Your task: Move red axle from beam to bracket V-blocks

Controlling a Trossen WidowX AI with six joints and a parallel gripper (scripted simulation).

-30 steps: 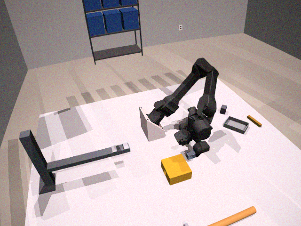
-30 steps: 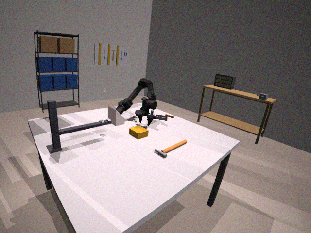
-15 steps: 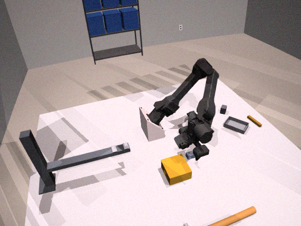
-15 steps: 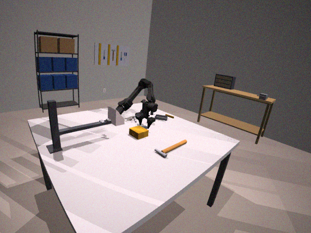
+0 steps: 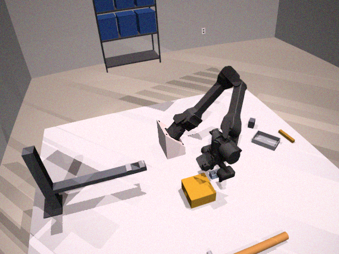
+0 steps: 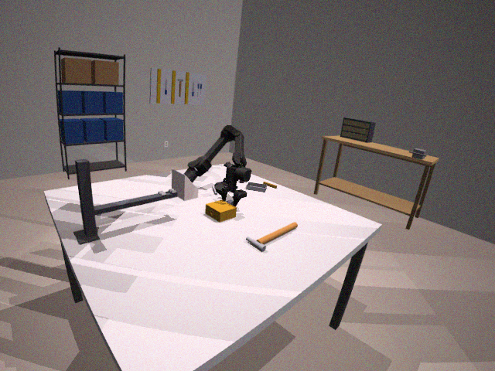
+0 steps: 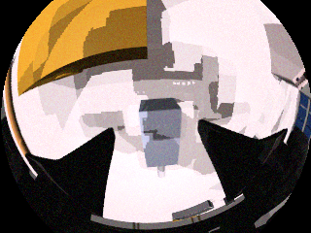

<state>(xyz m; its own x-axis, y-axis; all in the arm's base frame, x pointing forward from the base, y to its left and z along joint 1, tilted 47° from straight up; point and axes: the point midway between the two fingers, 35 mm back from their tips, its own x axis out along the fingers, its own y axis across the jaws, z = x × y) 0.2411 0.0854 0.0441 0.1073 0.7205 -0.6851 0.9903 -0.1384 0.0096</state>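
My gripper tip is now 50 mm short of the yellow beam, 110 mm to the left of it and 20 mm below it. From my gripper tip the other things lie so: grey tray 70 mm behind, 340 mm to the left; dark cube 210 mm behind, 360 mm to the left, 10 mm above; grey block 20 mm to the left, 10 mm above.
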